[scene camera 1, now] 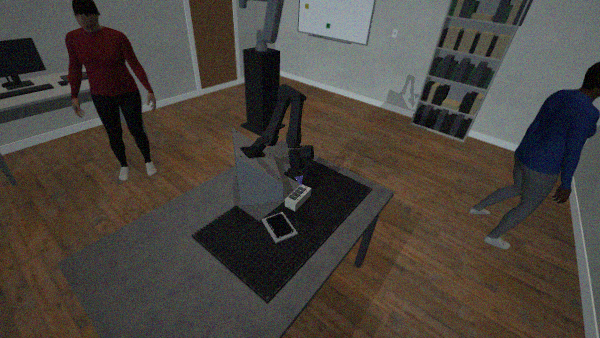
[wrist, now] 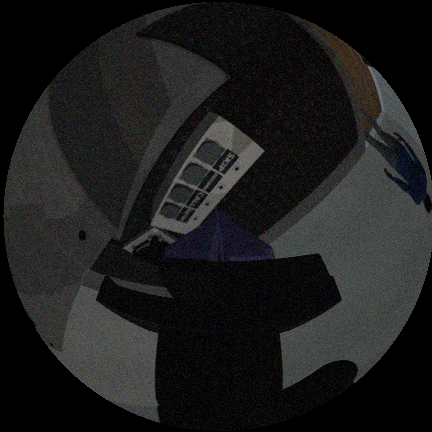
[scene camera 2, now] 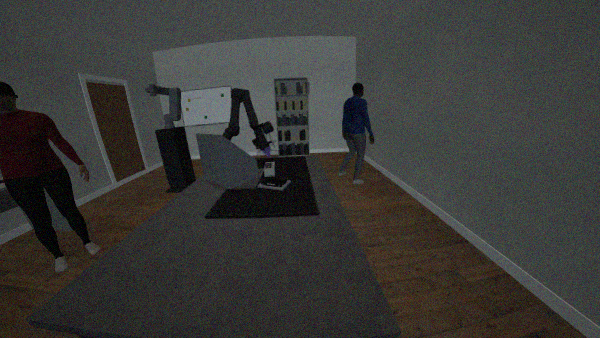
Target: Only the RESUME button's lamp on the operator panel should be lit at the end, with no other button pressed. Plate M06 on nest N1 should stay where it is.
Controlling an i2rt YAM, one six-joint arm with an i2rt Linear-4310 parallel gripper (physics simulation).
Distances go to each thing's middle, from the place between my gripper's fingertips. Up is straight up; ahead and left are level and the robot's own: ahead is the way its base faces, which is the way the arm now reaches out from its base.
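Scene:
Operator panel (wrist: 238, 151): my gripper 1 cm to the left of it, 8 cm above it.

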